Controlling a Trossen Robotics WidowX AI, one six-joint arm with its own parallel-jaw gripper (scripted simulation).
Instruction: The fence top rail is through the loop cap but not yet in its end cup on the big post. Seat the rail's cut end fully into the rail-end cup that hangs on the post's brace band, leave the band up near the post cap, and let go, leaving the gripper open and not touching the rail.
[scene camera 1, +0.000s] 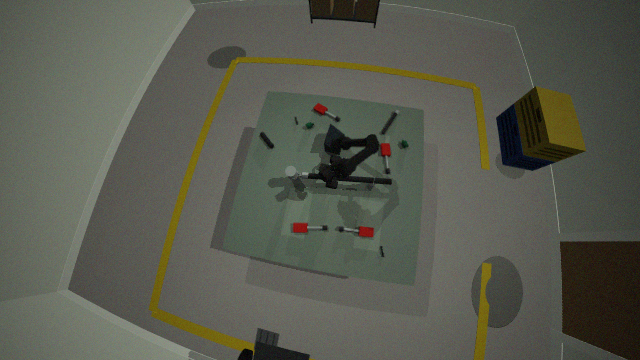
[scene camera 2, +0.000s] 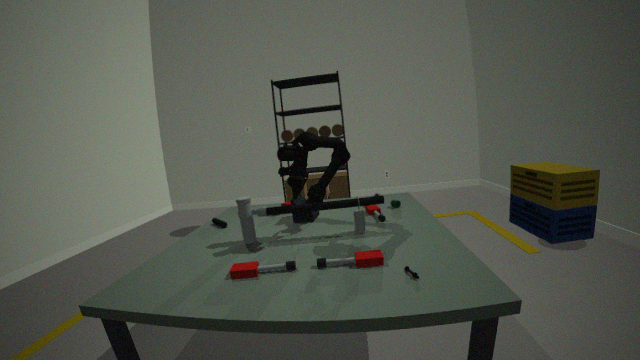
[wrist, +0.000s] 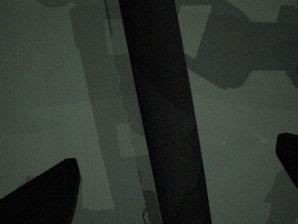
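Open and holding nothing, the gripper (wrist: 179, 156) shares the scene with a top rail, which can be seen (scene camera 2: 376, 200) and also (wrist: 157, 58).
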